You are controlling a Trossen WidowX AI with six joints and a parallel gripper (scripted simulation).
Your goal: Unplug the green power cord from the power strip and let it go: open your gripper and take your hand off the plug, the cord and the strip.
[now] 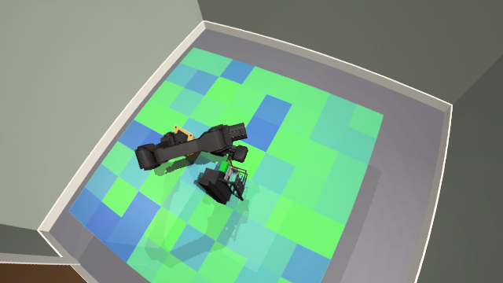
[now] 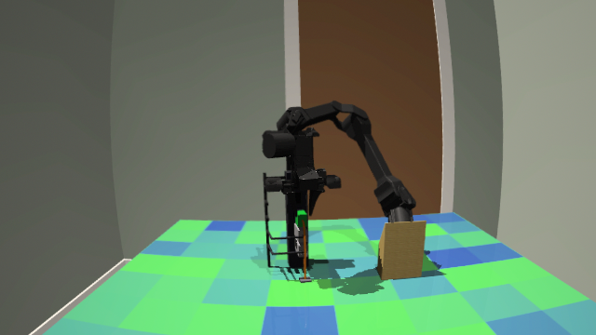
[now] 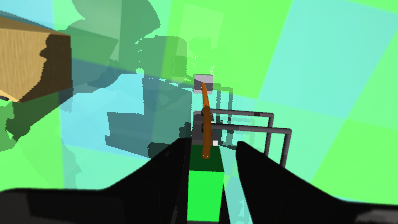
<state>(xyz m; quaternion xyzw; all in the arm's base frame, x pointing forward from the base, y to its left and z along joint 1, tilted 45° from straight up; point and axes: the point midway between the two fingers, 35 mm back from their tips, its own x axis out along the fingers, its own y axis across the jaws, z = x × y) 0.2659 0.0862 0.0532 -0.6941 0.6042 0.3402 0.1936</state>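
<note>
The green plug lies 60 mm to the right of my gripper tip, 20 mm ahead of it and 10 mm below it.
</note>
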